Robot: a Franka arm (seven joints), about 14 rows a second.
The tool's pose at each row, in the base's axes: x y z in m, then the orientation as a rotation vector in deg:
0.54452 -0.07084 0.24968 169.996 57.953 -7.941
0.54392 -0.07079 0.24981 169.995 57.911 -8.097
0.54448 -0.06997 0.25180 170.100 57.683 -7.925
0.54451 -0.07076 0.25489 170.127 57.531 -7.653
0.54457 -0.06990 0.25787 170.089 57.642 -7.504
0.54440 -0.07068 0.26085 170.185 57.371 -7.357
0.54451 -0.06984 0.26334 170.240 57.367 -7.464
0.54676 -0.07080 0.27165 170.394 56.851 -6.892
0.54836 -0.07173 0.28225 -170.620 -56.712 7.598
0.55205 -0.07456 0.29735 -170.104 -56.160 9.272
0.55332 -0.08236 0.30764 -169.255 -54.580 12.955
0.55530 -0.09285 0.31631 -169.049 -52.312 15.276
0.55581 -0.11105 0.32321 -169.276 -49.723 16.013
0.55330 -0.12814 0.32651 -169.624 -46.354 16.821
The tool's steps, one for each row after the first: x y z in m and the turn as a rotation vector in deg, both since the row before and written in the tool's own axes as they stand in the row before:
-0.00045 -0.00041 -0.00008 0.026 -0.097 0.025
0.00077 -0.00036 -0.00206 -0.011 0.112 0.158
-0.00072 0.00057 -0.00306 -0.084 0.153 0.099
0.00032 -0.00072 -0.00300 -0.040 0.087 -0.074
-0.00085 0.00045 -0.00293 -0.025 0.090 0.183
0.00040 -0.00066 -0.00252 0.074 -0.046 0.011
0.00054 0.00193 -0.00843 -0.141 0.336 0.345
-0.00007 0.00149 -0.01066 0.412 -0.332 0.118
0.00005 0.00406 -0.01527 0.906 -0.844 0.206
-0.00460 0.00658 -0.01019 1.804 -1.935 0.750
-0.00565 0.00904 -0.00869 1.218 -1.199 1.320
-0.01089 0.01469 -0.00668 0.716 -0.271 1.607
-0.01184 0.01272 -0.00272 0.815 -0.286 2.118

